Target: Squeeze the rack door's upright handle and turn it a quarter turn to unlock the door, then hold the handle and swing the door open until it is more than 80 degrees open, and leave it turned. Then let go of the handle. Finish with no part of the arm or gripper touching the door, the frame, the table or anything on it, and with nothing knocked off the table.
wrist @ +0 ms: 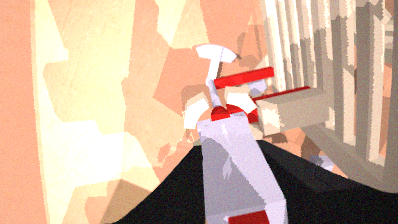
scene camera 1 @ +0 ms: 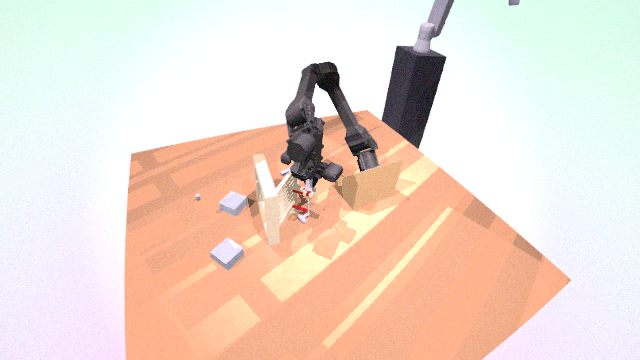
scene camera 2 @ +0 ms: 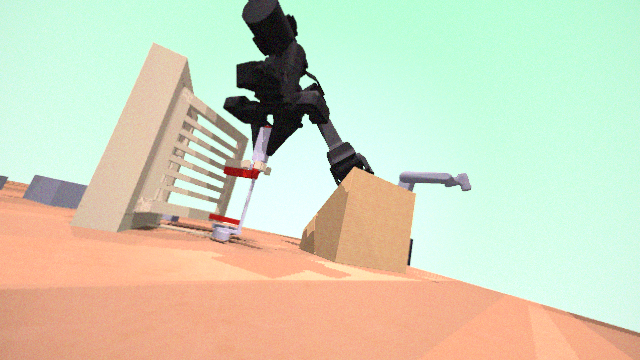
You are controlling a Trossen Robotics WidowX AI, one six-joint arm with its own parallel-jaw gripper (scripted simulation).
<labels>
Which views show my gripper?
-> The wrist view, scene camera 1 and scene camera 2: all of them.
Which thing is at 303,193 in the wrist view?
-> My gripper.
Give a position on a slatted door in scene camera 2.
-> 234,167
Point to a slatted door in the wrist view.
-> At 307,53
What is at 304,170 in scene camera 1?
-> My gripper.
</labels>
